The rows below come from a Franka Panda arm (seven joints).
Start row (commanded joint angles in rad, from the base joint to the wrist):
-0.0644 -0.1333 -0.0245 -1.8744 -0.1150 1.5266 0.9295
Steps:
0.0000 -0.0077 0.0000 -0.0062 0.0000 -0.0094 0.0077
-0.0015 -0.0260 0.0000 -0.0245 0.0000 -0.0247 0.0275
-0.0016 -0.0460 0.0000 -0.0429 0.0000 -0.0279 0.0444
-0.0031 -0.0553 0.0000 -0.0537 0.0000 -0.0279 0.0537
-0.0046 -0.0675 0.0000 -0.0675 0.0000 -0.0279 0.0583
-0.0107 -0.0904 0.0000 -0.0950 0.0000 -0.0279 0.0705
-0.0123 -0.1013 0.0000 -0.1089 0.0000 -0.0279 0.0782
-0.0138 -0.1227 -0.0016 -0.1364 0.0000 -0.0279 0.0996
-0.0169 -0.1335 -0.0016 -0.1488 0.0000 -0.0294 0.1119
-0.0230 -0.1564 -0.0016 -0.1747 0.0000 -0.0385 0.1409
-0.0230 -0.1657 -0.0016 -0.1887 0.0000 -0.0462 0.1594
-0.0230 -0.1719 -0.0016 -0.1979 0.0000 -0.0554 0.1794
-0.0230 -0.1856 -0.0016 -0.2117 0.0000 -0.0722 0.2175
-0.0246 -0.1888 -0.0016 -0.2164 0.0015 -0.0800 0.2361
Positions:
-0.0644 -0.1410 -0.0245 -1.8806 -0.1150 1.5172 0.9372
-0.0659 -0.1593 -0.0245 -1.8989 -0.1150 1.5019 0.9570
-0.0660 -0.1793 -0.0245 -1.9173 -0.1150 1.4987 0.9739
-0.0675 -0.1886 -0.0245 -1.9281 -0.1150 1.4987 0.9832
-0.0690 -0.2008 -0.0245 -1.9419 -0.1150 1.4987 0.9878
-0.0751 -0.2237 -0.0245 -1.9694 -0.1150 1.4987 1.0000
-0.0767 -0.2346 -0.0245 -1.9833 -0.1150 1.4987 1.0077
-0.0782 -0.2560 -0.0261 -2.0108 -0.1150 1.4987 1.0291
-0.0813 -0.2668 -0.0261 -2.0232 -0.1150 1.4972 1.0414
-0.0874 -0.2897 -0.0261 -2.0491 -0.1150 1.4881 1.0704
-0.0874 -0.2990 -0.0261 -2.0631 -0.1150 1.4804 1.0889
-0.0874 -0.3052 -0.0261 -2.0723 -0.1150 1.4712 1.1089
-0.0874 -0.3189 -0.0261 -2.0861 -0.1150 1.4544 1.1470
-0.0890 -0.3221 -0.0261 -2.0908 -0.1135 1.4466 1.1656

